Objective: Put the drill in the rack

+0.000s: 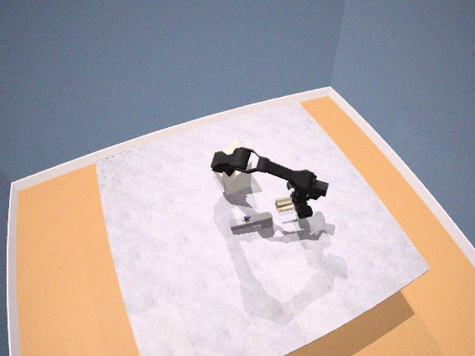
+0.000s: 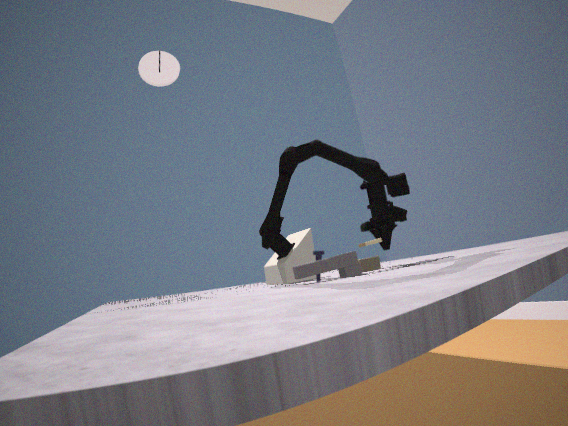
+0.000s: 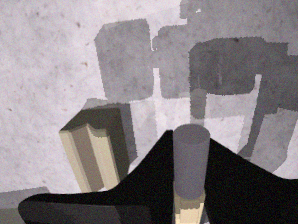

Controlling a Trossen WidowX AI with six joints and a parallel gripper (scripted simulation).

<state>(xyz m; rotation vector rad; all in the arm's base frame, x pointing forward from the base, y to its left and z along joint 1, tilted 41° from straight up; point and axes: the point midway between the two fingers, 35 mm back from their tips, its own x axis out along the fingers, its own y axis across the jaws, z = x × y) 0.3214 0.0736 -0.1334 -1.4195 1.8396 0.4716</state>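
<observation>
My gripper tip is 1 cm past the drill, 4 cm to the left of it and 3 cm below it. Also, from my gripper tip: olive-tan rack: 8 cm behind, 1 cm to the right, 4 cm below; holder block: 6 cm behind, 19 cm to the right, 2 cm below; key: 7 cm behind, 21 cm to the right.
</observation>
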